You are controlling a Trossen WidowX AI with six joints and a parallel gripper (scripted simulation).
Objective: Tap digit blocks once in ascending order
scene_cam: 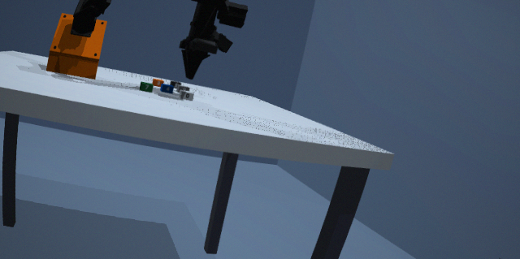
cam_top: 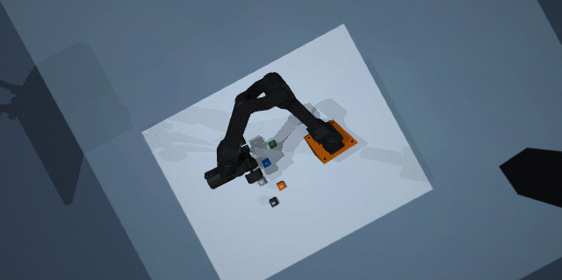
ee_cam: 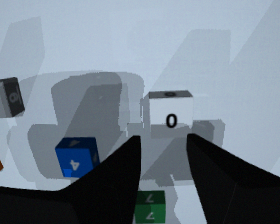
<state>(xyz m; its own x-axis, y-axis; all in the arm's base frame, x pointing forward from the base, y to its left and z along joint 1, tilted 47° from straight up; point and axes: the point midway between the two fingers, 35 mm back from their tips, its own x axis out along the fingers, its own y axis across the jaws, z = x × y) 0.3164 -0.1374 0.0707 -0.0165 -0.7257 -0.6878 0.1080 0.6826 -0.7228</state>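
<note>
My gripper tip is now 1 cm to the left of the white block and 4 cm above it. Round my gripper tip: green block 11 cm behind, 2 cm to the left, 4 cm below; grey block 4 cm ahead, 14 cm to the left, 4 cm below; blue block 3 cm behind, 8 cm to the left, 4 cm below.
</note>
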